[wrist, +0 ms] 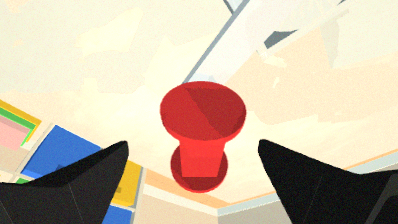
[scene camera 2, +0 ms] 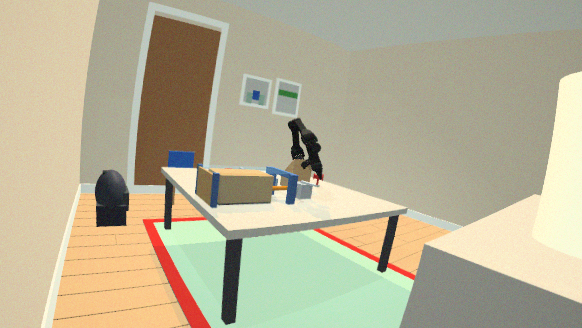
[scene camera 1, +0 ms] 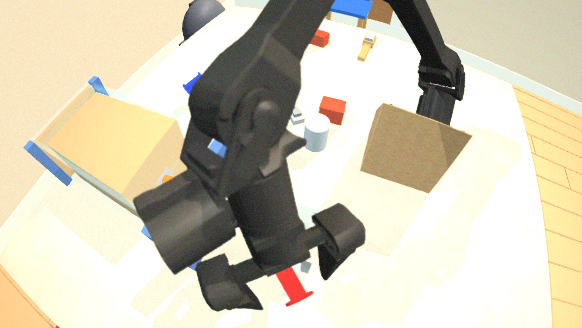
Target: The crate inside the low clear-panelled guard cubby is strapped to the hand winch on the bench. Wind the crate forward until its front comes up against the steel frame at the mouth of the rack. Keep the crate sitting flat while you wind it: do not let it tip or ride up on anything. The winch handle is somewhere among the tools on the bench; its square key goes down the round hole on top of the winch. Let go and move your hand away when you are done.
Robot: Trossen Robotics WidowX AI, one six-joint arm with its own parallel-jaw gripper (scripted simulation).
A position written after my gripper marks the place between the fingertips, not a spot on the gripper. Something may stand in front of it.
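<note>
Red spool-shaped grip (wrist: 204, 116) in sight. Blue-posted guard cubby (scene camera 1: 117, 145), (scene camera 2: 217, 185) too. My gripper (scene camera 1: 293, 293), (wrist: 195, 146): open, holding nothing.
</note>
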